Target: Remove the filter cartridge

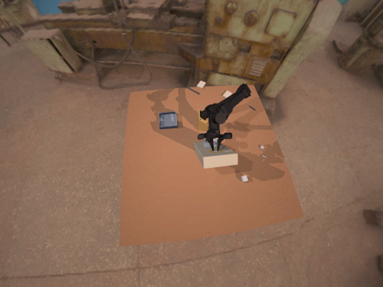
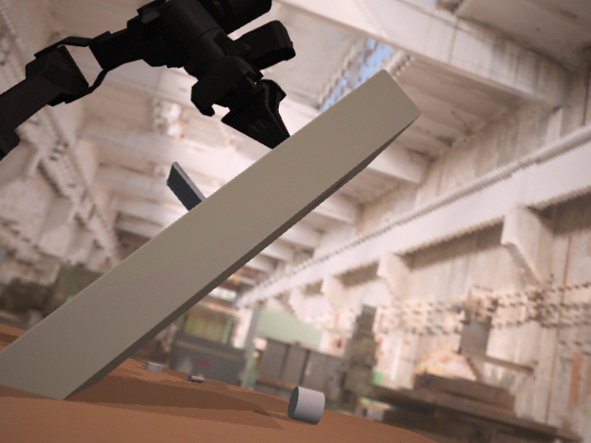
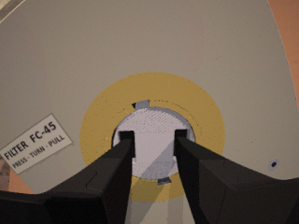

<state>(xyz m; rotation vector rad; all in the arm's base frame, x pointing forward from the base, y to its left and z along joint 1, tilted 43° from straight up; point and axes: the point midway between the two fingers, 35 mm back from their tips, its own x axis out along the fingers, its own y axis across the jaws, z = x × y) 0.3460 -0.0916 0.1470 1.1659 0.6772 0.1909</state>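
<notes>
My gripper tip is now 10 mm short of the round filter cartridge and 10 mm above it.
</notes>
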